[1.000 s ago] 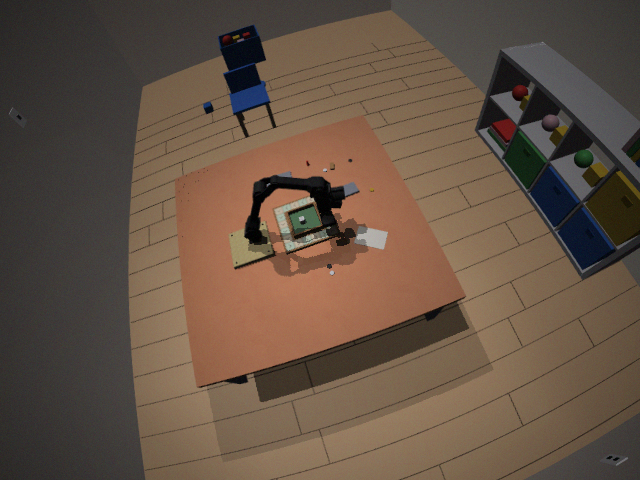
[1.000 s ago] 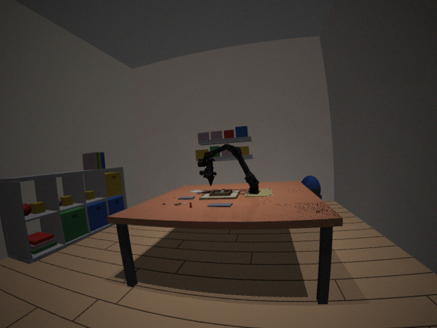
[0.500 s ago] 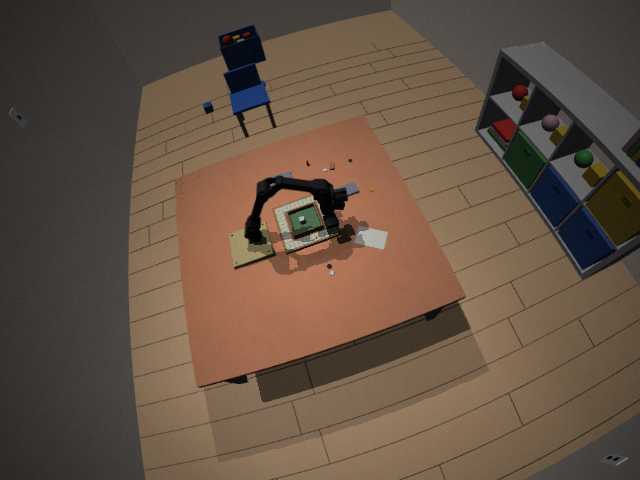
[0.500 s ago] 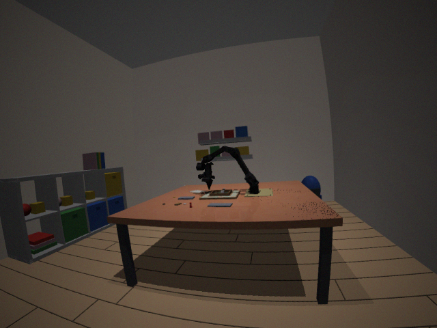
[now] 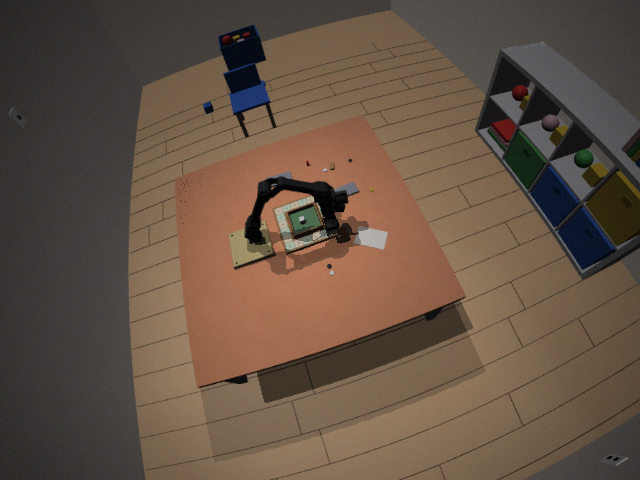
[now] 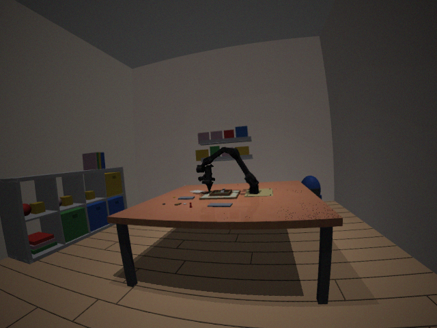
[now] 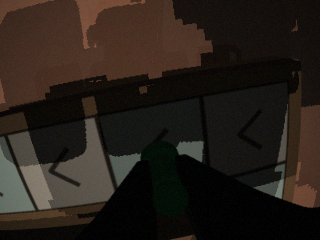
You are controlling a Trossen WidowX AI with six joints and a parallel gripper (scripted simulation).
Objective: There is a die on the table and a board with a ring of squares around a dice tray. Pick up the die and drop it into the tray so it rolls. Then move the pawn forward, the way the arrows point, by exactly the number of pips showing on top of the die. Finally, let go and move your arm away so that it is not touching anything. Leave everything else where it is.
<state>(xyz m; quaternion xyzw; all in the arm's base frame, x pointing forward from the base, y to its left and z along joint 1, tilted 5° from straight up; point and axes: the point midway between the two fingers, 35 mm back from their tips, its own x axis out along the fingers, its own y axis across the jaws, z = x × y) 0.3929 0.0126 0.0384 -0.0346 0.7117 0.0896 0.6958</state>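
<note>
The dark green pawn is 1 cm above my gripper tip. The rest, counted from my gripper tip: white card (19 cm ahead, 11 cm to the right, 3 cm below); then green dice tray (13 cm behind, 4 cm to the left, 2 cm below).
</note>
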